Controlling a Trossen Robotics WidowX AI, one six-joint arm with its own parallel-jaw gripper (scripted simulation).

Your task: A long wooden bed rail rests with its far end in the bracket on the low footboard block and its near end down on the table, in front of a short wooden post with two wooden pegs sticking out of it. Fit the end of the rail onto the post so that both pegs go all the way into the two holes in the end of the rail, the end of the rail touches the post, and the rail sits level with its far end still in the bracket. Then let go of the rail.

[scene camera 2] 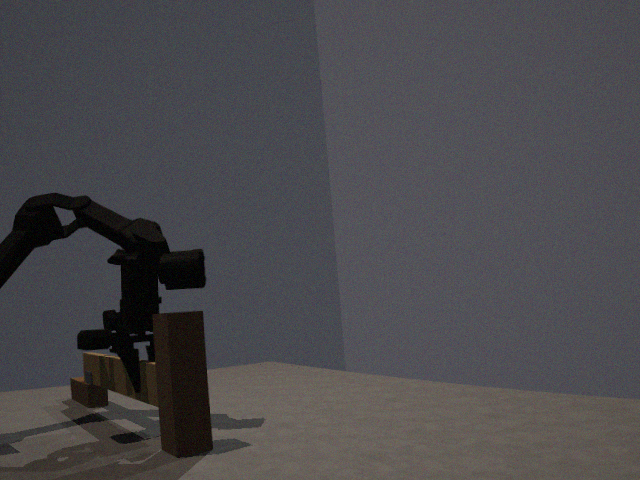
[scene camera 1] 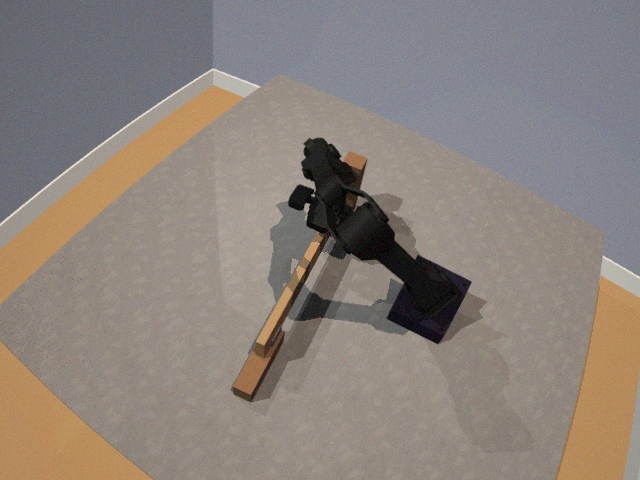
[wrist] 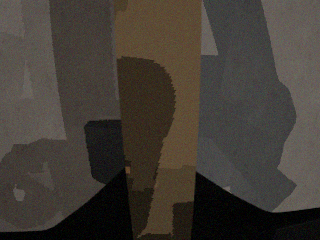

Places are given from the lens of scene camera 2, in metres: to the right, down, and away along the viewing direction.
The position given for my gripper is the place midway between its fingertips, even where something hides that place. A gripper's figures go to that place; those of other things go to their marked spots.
my gripper [scene camera 2: 144, 392]: -0.27, 0.24, 0.71
long wooden rail [scene camera 2: 108, 371]: -0.38, 0.24, 0.83
